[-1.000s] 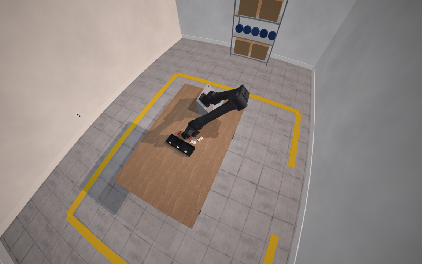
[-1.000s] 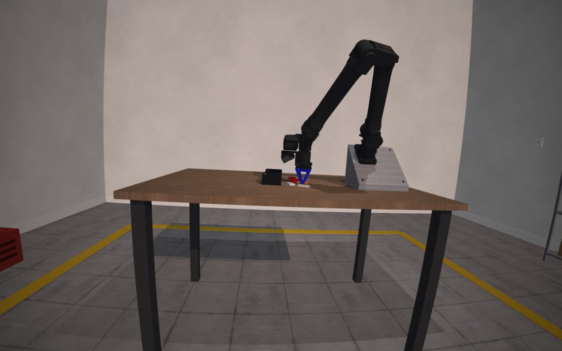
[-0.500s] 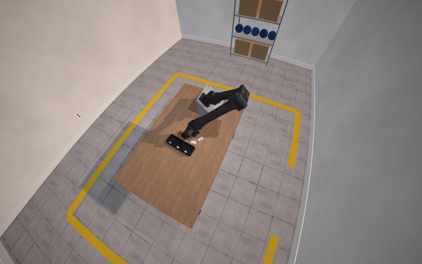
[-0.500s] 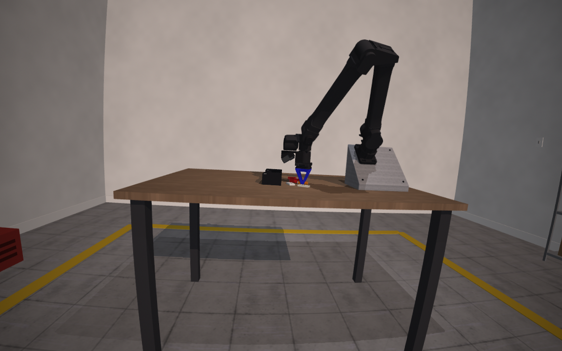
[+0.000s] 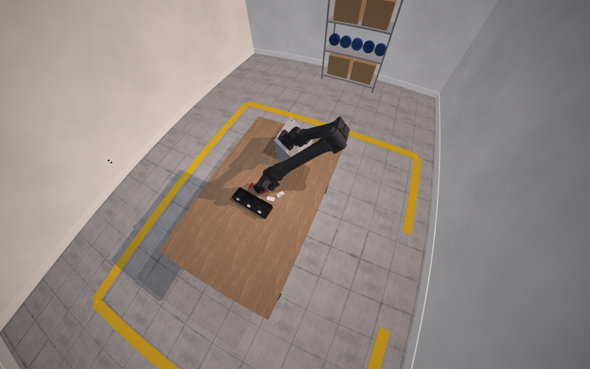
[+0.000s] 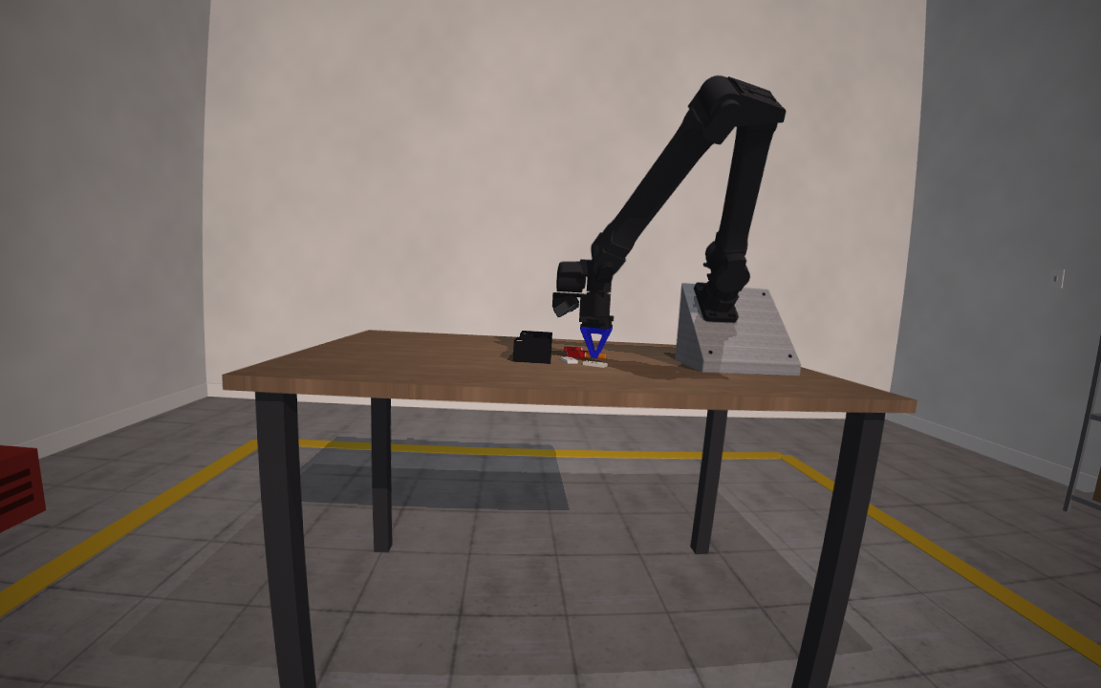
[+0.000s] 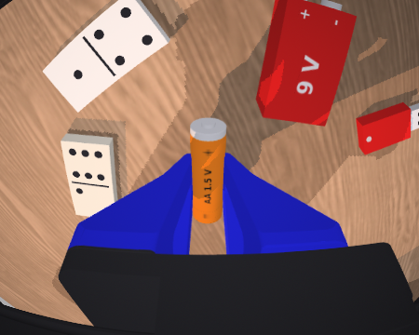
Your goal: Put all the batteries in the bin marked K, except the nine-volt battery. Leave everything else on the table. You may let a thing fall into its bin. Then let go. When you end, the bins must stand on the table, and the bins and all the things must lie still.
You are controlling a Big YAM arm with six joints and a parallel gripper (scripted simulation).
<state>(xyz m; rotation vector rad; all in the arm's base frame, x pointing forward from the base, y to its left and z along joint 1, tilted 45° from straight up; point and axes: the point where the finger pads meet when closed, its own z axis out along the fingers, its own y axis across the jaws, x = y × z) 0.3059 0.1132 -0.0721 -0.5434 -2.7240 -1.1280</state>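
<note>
Right now the red nine-volt battery is 6 cm to the right of my hand, 4 cm ahead of it and 1 cm below it. Round my hand: red USB stick: 10 cm to the right, 2 cm behind, 1 cm below; then red cylindrical battery: 14 cm to the right, 3 cm ahead, 1 cm below; then orange cylindrical battery: right at my hand.
</note>
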